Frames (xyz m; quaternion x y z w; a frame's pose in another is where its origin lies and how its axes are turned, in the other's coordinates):
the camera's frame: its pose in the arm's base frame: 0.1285 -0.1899 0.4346 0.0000 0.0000 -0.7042 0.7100
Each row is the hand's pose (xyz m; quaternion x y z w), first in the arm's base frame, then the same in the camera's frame.
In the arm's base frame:
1: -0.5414 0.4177 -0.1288 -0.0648 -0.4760 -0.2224 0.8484
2: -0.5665 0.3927 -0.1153 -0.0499 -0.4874 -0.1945 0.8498
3: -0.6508 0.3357 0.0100 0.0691 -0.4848 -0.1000 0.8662
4: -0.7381 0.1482 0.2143 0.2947 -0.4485 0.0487 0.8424
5: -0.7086 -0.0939 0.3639 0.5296 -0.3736 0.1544 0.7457
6: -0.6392 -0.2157 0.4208 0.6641 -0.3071 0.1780 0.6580
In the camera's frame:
1: -0.6131 -0.6649 -0.5634 0.2892 -0.3836 0.4395 0.7590
2: -0.5883 -0.6902 -0.5499 0.3078 -0.3812 0.4603 0.7403
3: -0.5320 -0.7750 -0.4246 0.3904 -0.2955 0.5389 0.6854
4: -0.3452 -0.8638 -0.2203 0.5251 -0.1109 0.6278 0.5638
5: -0.1029 -0.8363 -0.0707 0.6391 0.1077 0.6348 0.4207
6: 0.0195 -0.7679 -0.0138 0.6878 0.2496 0.5897 0.3418

